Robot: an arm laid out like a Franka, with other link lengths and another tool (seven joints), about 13 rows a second.
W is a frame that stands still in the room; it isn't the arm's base.
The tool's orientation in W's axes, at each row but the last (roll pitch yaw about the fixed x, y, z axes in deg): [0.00, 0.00, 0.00]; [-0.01, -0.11, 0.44]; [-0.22, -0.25, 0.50]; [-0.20, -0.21, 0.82]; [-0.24, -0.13, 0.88]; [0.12, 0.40, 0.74]
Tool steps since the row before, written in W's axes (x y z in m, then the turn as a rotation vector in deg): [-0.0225, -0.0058, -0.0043, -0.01, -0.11, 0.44]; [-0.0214, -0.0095, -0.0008, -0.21, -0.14, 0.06]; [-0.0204, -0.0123, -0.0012, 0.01, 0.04, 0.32]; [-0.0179, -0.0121, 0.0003, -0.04, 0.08, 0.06]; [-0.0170, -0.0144, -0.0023, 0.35, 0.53, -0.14]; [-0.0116, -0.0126, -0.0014, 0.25, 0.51, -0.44]
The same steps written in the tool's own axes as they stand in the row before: [-0.0225, -0.0058, -0.0043, -0.01, -0.11, 0.44]; [-0.0215, -0.0093, -0.0008, -0.21, -0.14, 0.06]; [-0.0205, -0.0121, -0.0012, 0.01, 0.04, 0.32]; [-0.0181, -0.0118, 0.0003, -0.04, 0.08, 0.06]; [-0.0172, -0.0141, -0.0023, 0.36, 0.53, -0.14]; [-0.0118, -0.0125, -0.0015, 0.26, 0.51, -0.44]
